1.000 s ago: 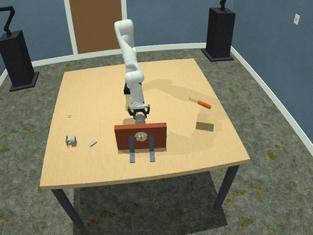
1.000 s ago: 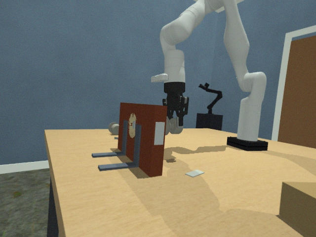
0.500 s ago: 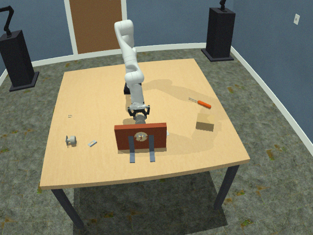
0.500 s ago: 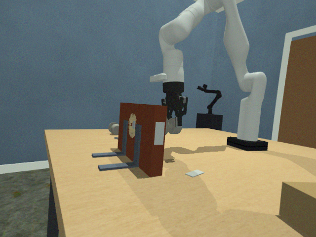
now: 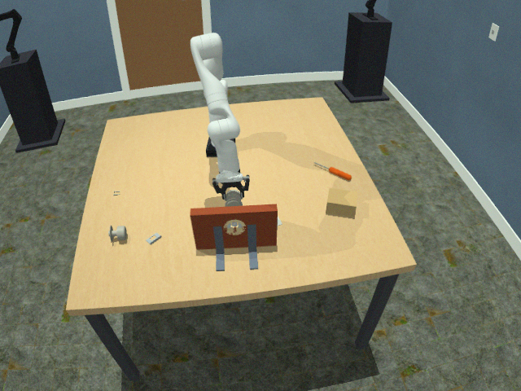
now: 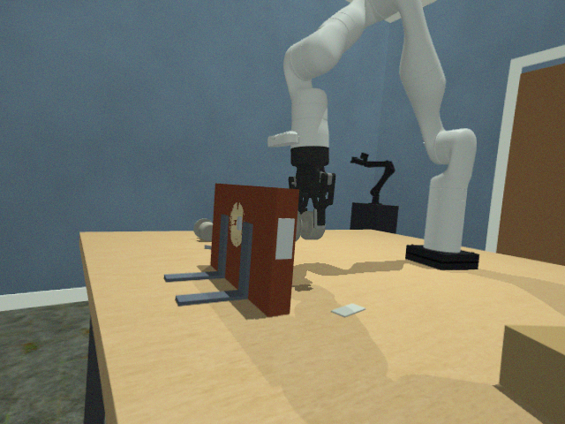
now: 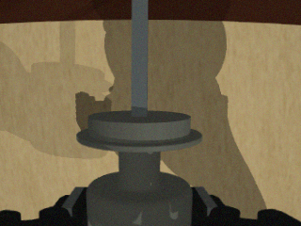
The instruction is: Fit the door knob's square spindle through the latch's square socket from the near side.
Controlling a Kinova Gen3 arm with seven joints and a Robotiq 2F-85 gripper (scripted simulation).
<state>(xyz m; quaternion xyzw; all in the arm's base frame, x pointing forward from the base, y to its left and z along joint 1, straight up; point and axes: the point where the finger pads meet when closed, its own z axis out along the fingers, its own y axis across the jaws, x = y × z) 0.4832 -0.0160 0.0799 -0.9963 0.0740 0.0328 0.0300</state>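
Now: hand 40 mm short of the door knob and 10 mm above it. The rest, counted from my hand: tan box 40 mm ahead, 440 mm to the left, 90 mm below; then wooden slab 140 mm ahead, 20 mm to the right, 20 mm below.
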